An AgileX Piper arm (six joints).
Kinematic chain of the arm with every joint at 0, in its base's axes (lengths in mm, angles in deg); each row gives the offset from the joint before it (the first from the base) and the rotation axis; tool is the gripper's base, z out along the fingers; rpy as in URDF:
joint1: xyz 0 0 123 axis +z
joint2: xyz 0 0 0 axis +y
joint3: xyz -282.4 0 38.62 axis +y
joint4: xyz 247.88 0 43.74 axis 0.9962 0 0.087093
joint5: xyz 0 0 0 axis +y
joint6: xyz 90.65 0 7.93 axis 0.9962 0 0.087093
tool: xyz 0 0 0 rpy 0 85.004 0
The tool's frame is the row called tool.
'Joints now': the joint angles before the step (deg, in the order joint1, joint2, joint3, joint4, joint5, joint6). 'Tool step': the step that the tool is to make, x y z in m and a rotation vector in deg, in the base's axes. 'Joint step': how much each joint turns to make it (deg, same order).
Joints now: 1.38 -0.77 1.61 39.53 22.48 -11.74
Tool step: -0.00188 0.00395 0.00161 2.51 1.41 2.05
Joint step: -0.01 0.00 -0.59 3.00 2.68 -0.33
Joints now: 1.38 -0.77 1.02 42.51 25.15 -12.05
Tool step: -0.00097 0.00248 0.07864 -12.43 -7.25 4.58
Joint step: -0.02 8.02 -16.29 -3.96 5.19 -8.79
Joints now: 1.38 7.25 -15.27 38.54 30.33 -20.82
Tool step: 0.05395 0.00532 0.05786 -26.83 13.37 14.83
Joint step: 0.00 27.11 -21.06 -9.56 17.45 -18.00
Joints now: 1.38 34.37 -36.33 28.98 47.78 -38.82
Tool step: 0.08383 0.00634 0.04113 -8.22 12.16 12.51
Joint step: 0.00 25.33 -22.21 -1.63 14.40 -8.84
